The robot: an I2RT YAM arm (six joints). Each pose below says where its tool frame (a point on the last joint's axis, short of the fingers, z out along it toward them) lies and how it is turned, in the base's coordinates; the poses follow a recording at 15 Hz.
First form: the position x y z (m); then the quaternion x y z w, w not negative.
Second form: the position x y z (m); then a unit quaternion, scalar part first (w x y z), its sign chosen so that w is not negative. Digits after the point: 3 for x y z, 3 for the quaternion.
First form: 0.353 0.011 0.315 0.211 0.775 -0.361 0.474
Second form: 0.353 0.011 0.315 0.474 0.211 0.775 -0.361
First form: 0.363 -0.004 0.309 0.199 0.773 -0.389 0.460
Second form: 0.363 -0.004 0.309 0.460 0.199 0.773 -0.389
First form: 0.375 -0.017 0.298 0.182 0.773 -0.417 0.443
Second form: 0.375 -0.017 0.298 0.443 0.182 0.773 -0.417
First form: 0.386 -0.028 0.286 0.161 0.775 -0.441 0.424
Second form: 0.386 -0.028 0.286 0.424 0.161 0.775 -0.441
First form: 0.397 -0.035 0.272 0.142 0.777 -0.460 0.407
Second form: 0.397 -0.035 0.272 0.407 0.142 0.777 -0.460
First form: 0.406 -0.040 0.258 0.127 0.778 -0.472 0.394
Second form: 0.406 -0.040 0.258 0.394 0.127 0.778 -0.472
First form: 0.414 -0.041 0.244 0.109 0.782 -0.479 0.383
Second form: 0.414 -0.041 0.244 0.383 0.109 0.782 -0.479
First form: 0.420 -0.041 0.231 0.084 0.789 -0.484 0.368
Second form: 0.420 -0.041 0.231 0.368 0.084 0.789 -0.484
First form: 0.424 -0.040 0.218 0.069 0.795 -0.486 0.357
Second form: 0.424 -0.040 0.218 0.357 0.069 0.795 -0.486
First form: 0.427 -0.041 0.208 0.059 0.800 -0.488 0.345
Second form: 0.427 -0.041 0.208 0.345 0.059 0.800 -0.488
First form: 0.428 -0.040 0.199 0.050 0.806 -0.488 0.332
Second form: 0.428 -0.040 0.199 0.332 0.050 0.806 -0.488
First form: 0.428 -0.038 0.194 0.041 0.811 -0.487 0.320
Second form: 0.428 -0.038 0.194 0.320 0.041 0.811 -0.487
